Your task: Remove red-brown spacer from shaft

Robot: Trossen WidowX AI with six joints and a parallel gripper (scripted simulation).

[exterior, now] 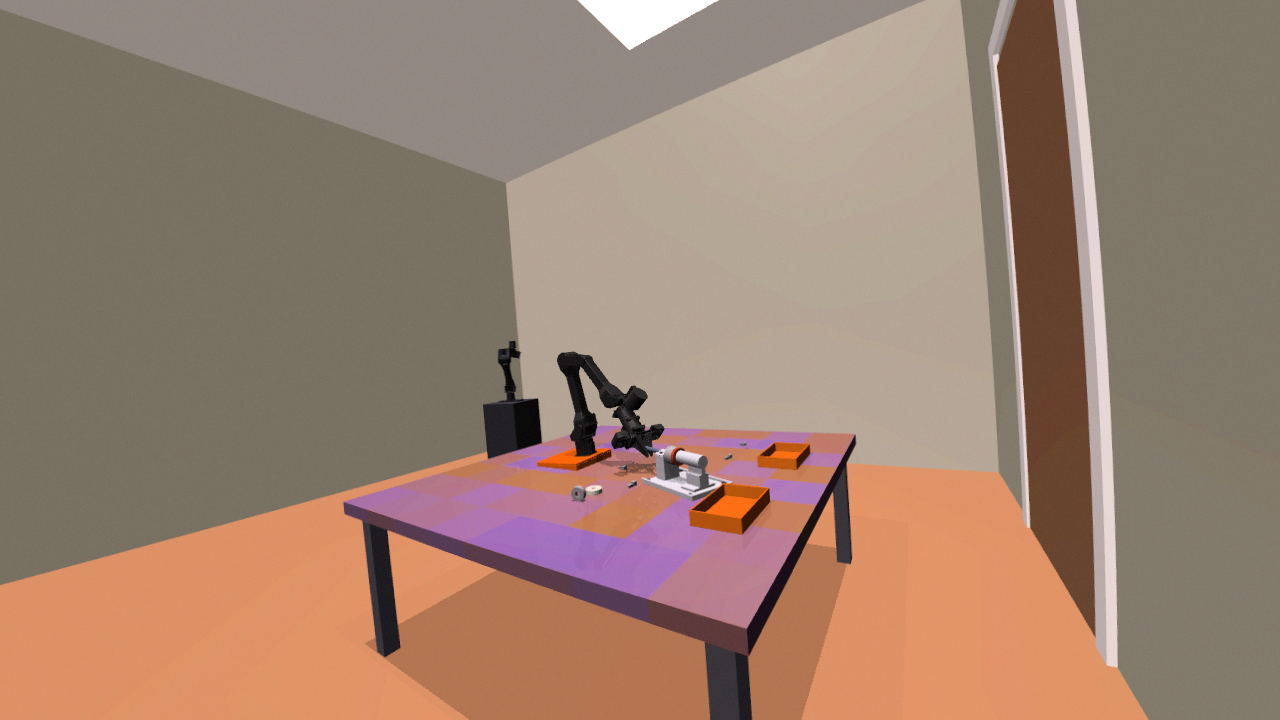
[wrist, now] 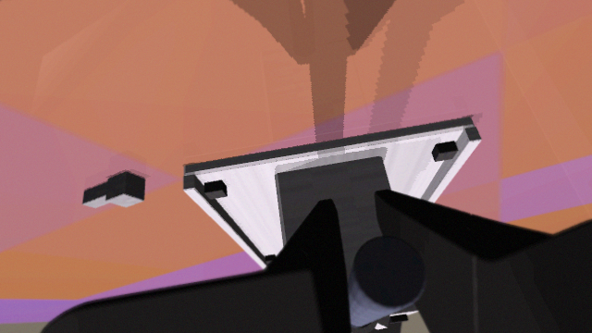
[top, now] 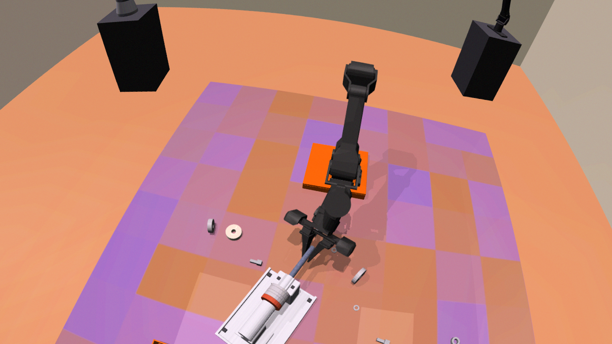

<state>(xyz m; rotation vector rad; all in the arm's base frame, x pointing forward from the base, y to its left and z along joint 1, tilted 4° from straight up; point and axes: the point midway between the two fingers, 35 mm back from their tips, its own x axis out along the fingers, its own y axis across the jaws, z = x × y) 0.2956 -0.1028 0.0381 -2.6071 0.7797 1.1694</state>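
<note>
Now: the blue-grey shaft 5 cm ahead of my gripper tip, 3 cm to the right of it and 2 cm above it. The rest, counted from my gripper tip: red-brown spacer: 13 cm ahead, 8 cm to the right, 2 cm above.
</note>
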